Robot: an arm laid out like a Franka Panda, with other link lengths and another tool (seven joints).
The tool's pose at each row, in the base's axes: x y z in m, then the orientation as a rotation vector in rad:
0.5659, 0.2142, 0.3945, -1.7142, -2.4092, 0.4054
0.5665, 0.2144, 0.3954, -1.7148, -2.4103, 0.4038
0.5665, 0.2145, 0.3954, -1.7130, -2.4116, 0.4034
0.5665, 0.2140, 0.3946, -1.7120, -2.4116, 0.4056
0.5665, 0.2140, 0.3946, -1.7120, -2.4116, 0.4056
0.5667, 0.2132, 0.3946, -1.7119, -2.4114, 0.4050
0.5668, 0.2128, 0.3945, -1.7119, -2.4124, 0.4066
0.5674, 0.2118, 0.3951, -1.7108, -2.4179, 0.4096
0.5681, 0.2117, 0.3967, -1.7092, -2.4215, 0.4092
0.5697, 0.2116, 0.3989, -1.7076, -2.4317, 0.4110
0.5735, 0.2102, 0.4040, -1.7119, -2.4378, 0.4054
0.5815, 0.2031, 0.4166, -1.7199, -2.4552, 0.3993
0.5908, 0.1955, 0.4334, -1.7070, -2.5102, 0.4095
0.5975, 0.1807, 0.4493, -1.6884, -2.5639, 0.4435
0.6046, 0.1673, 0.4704, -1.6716, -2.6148, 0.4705
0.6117, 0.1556, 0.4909, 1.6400, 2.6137, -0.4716
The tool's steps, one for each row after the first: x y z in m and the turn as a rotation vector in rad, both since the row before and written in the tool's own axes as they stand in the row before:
0.0000, 0.0003, -0.0011, -0.0015, -0.0002, -0.0001
0.0001, 0.0000, 0.0000, -0.0002, 0.0000, -0.0015
-0.0004, 0.0001, 0.0008, 0.0014, -0.0007, -0.0005
0.0000, 0.0000, 0.0000, 0.0000, 0.0000, 0.0000
-0.0008, -0.0001, 0.0000, -0.0001, 0.0005, 0.0000
-0.0004, 0.0000, 0.0001, 0.0002, -0.0014, -0.0002
-0.0012, 0.0000, -0.0006, -0.0011, -0.0048, -0.0020
-0.0004, 0.0001, -0.0017, -0.0015, -0.0017, -0.0020
-0.0007, 0.0007, -0.0025, -0.0040, -0.0072, -0.0036
-0.0028, 0.0014, -0.0057, -0.0074, -0.0029, 0.0006
-0.0100, 0.0012, -0.0131, -0.0149, -0.0116, -0.0002
-0.0113, 0.0013, -0.0173, -0.0202, -0.0374, -0.0219
-0.0175, -0.0032, -0.0141, -0.0072, -0.0460, -0.0232
-0.0176, -0.0040, -0.0187, -0.0102, -0.0419, -0.0209
-0.0167, -0.0034, -0.0178, -0.0114, -0.0224, -0.0131

